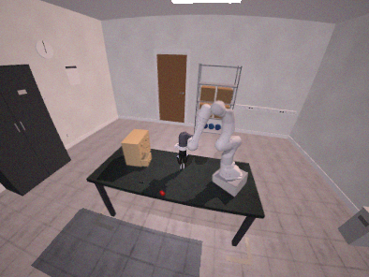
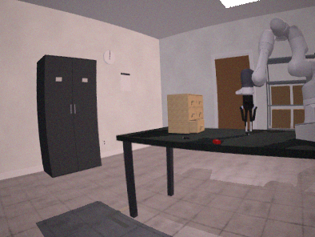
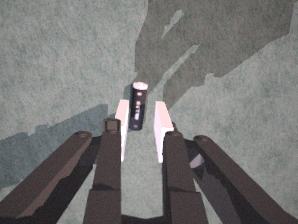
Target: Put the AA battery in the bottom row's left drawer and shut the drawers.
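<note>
Now: hand 50 mm above the AA battery. Round my hand: red object (340 mm to the left, 120 mm ahead, 50 mm below); small dark object (350 mm ahead, 270 mm to the left, 50 mm below).
</note>
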